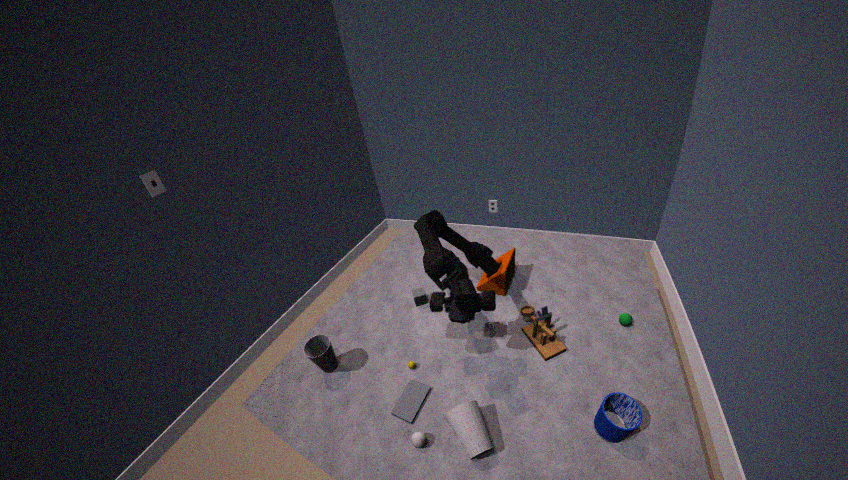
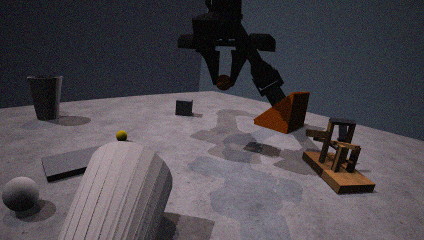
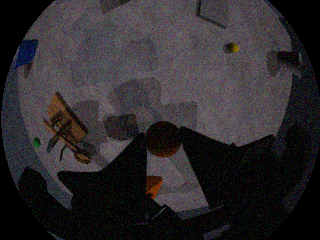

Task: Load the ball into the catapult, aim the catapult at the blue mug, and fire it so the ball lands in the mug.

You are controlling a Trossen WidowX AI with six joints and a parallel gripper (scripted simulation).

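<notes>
My gripper tip is 140 mm past the wooden catapult, 210 mm to the right of it and 80 mm above it. Also, from my gripper tip: flat grey slab: 260 mm ahead, 70 mm to the right, 130 mm below; then yellow ball: 150 mm ahead, 130 mm to the right, 120 mm below; then orange ball: 10 mm above.
</notes>
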